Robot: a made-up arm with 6 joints.
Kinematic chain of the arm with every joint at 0, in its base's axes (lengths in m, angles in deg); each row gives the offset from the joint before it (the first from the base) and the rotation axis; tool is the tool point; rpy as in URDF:
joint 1: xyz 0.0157 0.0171 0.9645 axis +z
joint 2: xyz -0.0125 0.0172 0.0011 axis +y
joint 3: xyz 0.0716 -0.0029 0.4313 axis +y
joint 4: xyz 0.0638 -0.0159 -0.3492 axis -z
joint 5: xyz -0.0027 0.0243 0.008 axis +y
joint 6: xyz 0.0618 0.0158 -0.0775 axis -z
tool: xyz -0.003 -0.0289 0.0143 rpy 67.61 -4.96 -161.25
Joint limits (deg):
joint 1: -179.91..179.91
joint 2: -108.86..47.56
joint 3: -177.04..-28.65
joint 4: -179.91..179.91
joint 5: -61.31..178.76
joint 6: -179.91..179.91
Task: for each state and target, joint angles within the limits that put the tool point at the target. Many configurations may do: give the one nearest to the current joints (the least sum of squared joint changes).
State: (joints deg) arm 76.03 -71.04 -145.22 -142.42 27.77 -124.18
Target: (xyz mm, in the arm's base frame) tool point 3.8 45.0 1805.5
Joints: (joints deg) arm 81.11 -21.56 -142.33 -124.80 21.35 -117.89
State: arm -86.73 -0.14 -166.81 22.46 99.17 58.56
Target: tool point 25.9 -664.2 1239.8
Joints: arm -92.99 40.97 -130.11 16.53 108.05 58.28
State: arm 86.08 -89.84 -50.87 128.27 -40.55 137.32
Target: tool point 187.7 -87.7 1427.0
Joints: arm 119.22 -75.07 -54.00 127.79 -40.13 141.09
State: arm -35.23 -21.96 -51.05 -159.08 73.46 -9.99
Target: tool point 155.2 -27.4 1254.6
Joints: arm -14.97 -47.99 -28.65 -154.93 37.39 -15.40
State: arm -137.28 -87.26 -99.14 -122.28 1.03 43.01
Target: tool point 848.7 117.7 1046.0
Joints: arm -172.42 -105.90 -140.98 -119.40 11.87 39.26
